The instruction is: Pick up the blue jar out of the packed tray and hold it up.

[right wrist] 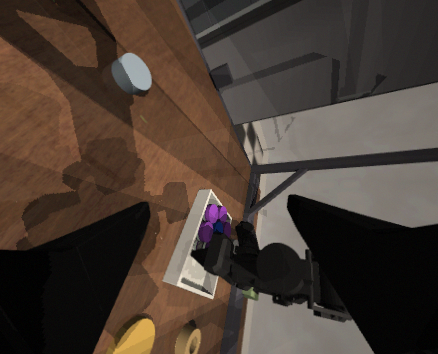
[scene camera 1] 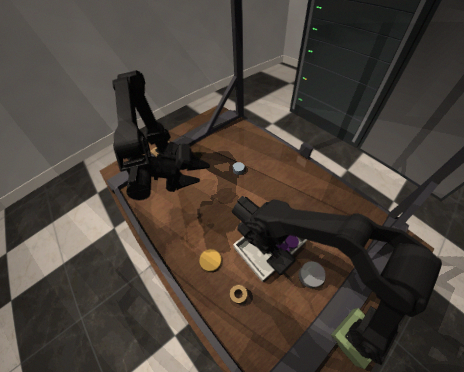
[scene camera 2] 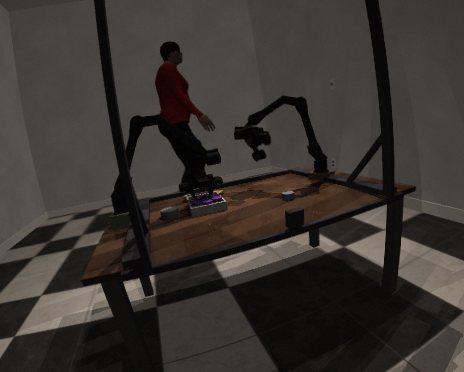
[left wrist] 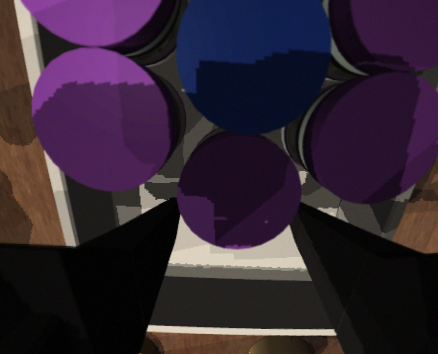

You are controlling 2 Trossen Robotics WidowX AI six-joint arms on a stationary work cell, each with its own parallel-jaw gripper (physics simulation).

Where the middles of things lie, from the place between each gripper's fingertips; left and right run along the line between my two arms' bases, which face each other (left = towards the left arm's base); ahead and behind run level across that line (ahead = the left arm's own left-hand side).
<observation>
The white tray (right wrist: 173,275) is 30 mm behind my left hand and 10 mm above it. Round my left hand: blue jar (left wrist: 247,74): 60 mm behind, 10 mm above; pale blue cylinder (right wrist: 131,74): 310 mm to the right, 180 mm behind.
Right now my right hand is 19 cm past the pale blue cylinder, 17 cm above it and 5 cm to the left of it. The rest, counted from my right hand: blue jar 26 cm to the left, 16 cm below, 7 cm behind; then white tray 26 cm to the left, 17 cm below, 4 cm behind.
</observation>
